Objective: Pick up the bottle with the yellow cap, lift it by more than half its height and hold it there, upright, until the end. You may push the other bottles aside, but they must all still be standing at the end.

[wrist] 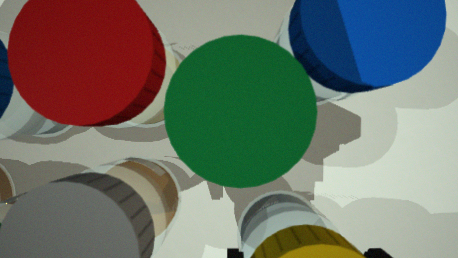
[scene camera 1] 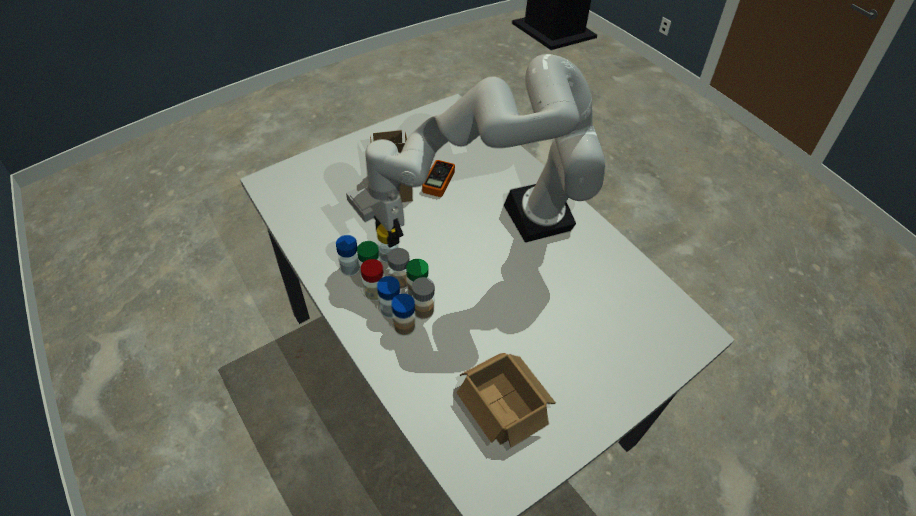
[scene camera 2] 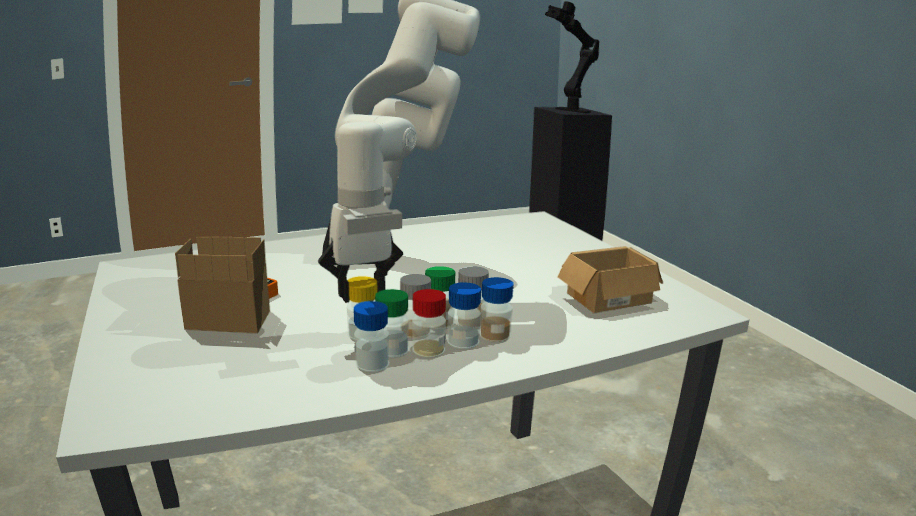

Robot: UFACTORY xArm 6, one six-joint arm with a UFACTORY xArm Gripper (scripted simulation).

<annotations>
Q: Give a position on a grey-capped bottle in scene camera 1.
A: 423,289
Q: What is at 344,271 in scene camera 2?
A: My gripper.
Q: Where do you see a red-capped bottle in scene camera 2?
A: At 428,324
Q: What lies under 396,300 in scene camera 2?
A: A green-capped bottle.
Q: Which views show the blue-capped bottle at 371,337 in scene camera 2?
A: The wrist view, scene camera 1 and scene camera 2: all of them.
</annotations>
